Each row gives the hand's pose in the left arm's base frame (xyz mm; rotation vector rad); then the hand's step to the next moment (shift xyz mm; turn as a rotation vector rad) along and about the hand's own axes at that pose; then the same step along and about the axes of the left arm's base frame.
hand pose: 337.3 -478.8 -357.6 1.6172 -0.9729 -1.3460
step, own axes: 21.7 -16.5 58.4 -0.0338 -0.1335 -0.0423
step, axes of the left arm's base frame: -53.6 -19.6 -29.9 0.0459 0.0866 -0.1056
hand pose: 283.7 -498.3 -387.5 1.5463 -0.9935 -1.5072
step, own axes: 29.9 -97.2 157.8 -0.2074 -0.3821 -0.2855
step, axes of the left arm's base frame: -154.7 14.7 -105.3 0.2951 0.3472 -0.2508
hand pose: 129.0 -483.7 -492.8 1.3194 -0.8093 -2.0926
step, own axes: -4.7 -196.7 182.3 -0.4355 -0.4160 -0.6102
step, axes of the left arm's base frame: -188.9 174.1 -77.2 0.6756 0.4648 -0.2503
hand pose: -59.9 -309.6 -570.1 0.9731 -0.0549 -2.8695
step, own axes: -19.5 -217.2 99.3 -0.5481 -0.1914 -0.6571
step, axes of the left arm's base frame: -65.3 217.9 75.4 0.8138 0.2549 -0.2038
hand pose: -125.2 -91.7 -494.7 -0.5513 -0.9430 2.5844
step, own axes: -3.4 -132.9 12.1 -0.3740 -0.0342 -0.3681
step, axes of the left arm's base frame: 20.6 88.3 97.9 0.5013 0.0609 -0.1467
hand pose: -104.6 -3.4 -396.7 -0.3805 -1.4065 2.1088
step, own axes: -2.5 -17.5 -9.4 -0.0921 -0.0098 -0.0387
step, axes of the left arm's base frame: 12.2 10.5 11.9 0.0966 -0.0235 -0.0138
